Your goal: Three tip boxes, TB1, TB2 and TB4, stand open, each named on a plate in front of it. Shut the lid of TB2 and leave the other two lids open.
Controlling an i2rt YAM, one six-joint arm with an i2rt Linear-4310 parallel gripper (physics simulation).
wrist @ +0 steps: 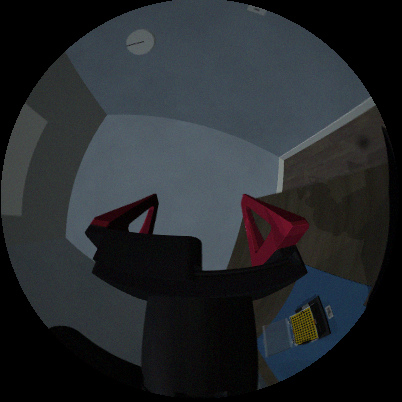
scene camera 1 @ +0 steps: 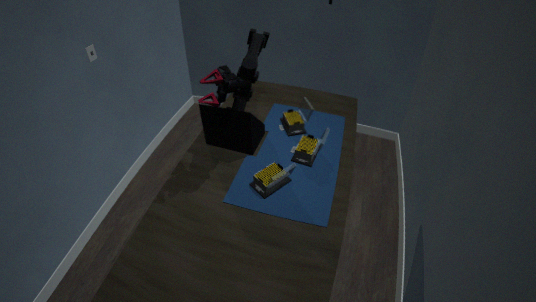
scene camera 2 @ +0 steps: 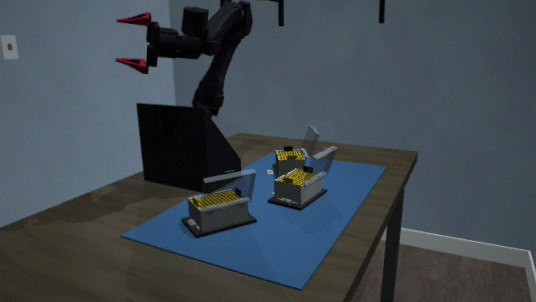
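Pixels of known places: gripper, fingertip midpoint: (wrist: 199, 198) (scene camera 1: 199, 92) (scene camera 2: 115, 40); arm's base at its link origin: (scene camera 1: 236, 114) (scene camera 2: 193, 129).
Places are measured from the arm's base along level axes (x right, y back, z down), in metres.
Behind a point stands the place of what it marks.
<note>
Three tip boxes with yellow tips stand on a blue mat (scene camera 1: 300, 210) @[x 0.371, y -0.366, z 0.166 m] (scene camera 2: 240, 255) @[x 0.371, y -0.333, z 0.166 m], each with its clear lid raised. The near box (scene camera 1: 270, 179) @[x 0.338, y -0.233, z 0.034 m] (scene camera 2: 222, 212) @[x 0.278, y -0.244, z 0.123 m] is at the mat's front left, the middle box (scene camera 1: 306, 150) (scene camera 2: 298, 189) @[x 0.096, y -0.372, z 0.116 m] further back to the right, and the far box (scene camera 1: 293, 123) (scene camera 2: 290, 162) @[x -0.115, y -0.279, z 0.114 m] at the back. One box (wrist: 304, 325) @[x 0.246, y -0.209, z 0.109 m] shows at the lower right in the wrist view. The plate names are too small to read, so I cannot tell which is TB2. My gripper (scene camera 1: 204, 90) @[x 0.243, y 0.050, z -0.271 m] (scene camera 2: 116, 40) @[x 0.243, y 0.050, z -0.271 m] (wrist: 199, 198) @[x 0.243, y 0.050, z -0.271 m] is open and empty, high above the table and away from the boxes.
The black arm base (scene camera 1: 230, 131) @[x 0.078, y 0.011, z 0.045 m] (scene camera 2: 175, 145) @[x 0.077, y 0.017, z 0.034 m] stands on the wooden table (scene camera 1: 200, 240) @[x 0.601, y -0.005, z 0.169 m] (scene camera 2: 60, 260) @[x 0.524, y 0.010, z 0.169 m] left of the mat. Small white tags lie beside the far and middle boxes. Walls stand behind and to the left of the table.
</note>
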